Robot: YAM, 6 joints.
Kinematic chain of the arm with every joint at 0, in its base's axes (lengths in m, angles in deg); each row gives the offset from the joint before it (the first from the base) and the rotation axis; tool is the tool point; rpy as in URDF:
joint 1: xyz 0 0 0.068 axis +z
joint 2: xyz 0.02 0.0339 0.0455 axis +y
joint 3: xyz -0.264 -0.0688 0 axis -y
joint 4: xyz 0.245 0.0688 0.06 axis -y
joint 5: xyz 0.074 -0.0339 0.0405 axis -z
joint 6: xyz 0.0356 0 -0.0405 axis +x
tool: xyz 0 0 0 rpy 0 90 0
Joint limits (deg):
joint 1: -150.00..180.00
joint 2: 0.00..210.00
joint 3: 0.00..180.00
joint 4: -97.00..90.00
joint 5: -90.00..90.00
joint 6: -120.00..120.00
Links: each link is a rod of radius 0.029 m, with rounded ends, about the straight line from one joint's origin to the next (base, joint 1, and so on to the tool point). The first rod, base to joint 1, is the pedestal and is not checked.
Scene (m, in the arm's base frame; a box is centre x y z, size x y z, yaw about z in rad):
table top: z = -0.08
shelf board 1: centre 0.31 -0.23 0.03 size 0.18 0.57 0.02 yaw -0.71
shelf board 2: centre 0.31 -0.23 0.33 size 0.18 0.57 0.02 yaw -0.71
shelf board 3: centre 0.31 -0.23 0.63 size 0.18 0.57 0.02 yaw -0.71
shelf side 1: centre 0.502 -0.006 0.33 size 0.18 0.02 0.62 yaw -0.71
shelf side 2: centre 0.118 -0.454 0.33 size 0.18 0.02 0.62 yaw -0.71
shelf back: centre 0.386 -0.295 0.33 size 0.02 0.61 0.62 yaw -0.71
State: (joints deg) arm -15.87 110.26 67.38 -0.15 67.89 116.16
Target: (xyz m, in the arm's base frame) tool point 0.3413 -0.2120 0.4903
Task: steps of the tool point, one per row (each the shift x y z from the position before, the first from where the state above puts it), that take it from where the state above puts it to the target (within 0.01 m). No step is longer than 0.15 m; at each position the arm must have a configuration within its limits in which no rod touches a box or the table.
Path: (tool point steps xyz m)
1: -0.0385 0.0483 0.0078
2: -0.0458 0.0387 0.0000
3: -0.0498 0.0281 -0.0078
4: 0.0199 -0.0171 0.0996
5: -0.0229 -0.0157 0.1094
6: -0.0668 -0.0052 0.1025
7: 0.0465 -0.0254 0.0154
8: 0.0463 -0.0337 0.0054
9: 0.0433 -0.0416 -0.0051
10: 0.0375 -0.0485 -0.0157

